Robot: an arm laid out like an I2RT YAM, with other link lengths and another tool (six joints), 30 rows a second.
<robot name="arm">
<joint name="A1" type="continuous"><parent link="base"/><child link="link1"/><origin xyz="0 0 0.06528"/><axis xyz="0 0 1"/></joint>
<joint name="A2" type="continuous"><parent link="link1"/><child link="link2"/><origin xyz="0.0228 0.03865 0.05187"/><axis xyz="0 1 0"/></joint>
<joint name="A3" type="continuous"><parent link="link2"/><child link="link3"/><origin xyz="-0.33 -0.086 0"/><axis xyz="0 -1 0"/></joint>
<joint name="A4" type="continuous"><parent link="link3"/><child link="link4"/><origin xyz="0.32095 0.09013 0.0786"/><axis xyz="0 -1 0"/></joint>
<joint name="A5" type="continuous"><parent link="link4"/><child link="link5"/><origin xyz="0.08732 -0.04 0.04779"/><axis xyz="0 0 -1"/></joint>
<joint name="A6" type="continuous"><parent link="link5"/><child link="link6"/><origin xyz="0.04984 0 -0.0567"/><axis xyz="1 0 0"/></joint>
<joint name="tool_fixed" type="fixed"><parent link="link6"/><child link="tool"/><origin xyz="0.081 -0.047 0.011" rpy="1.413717 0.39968 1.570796"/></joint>
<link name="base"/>
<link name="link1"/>
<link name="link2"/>
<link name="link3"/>
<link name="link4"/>
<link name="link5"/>
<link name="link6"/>
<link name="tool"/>
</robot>
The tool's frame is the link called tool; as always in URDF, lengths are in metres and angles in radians. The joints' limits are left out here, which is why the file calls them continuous.
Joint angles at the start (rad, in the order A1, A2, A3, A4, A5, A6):
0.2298 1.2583 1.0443 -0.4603 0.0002 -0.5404
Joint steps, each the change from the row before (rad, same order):
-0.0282 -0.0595 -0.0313 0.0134 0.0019 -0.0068
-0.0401 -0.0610 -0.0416 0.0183 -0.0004 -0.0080
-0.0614 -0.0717 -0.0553 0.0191 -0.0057 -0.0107
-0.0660 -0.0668 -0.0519 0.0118 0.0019 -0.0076
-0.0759 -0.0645 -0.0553 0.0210 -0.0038 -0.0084
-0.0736 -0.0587 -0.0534 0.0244 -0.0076 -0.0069
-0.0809 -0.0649 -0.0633 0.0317 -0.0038 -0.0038
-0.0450 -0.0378 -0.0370 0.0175 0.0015 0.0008
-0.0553 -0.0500 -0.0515 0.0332 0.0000 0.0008
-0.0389 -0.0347 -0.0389 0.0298 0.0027 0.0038
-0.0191 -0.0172 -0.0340 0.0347 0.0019 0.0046
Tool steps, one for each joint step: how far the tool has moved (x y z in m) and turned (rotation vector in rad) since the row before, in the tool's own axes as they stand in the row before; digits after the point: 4 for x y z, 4 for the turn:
-0.0062 -0.0072 -0.0199 -0.0047 -0.0490 0.0028
-0.0054 -0.0131 -0.0190 0.0045 -0.0512 0.0072
-0.0052 -0.0212 -0.0214 0.0171 -0.0582 0.0138
-0.0048 -0.0236 -0.0203 0.0329 -0.0586 0.0177
-0.0052 -0.0257 -0.0187 0.0346 -0.0637 0.0193
-0.0041 -0.0240 -0.0160 0.0313 -0.0603 0.0181
-0.0029 -0.0269 -0.0167 0.0390 -0.0701 0.0206
-0.0012 -0.0155 -0.0093 0.0253 -0.0413 0.0130
-0.0011 -0.0184 -0.0111 0.0250 -0.0574 0.0133
-0.0008 -0.0133 -0.0073 0.0183 -0.0452 0.0108
0.0022 -0.0088 -0.0019 0.0066 -0.0273 0.0068

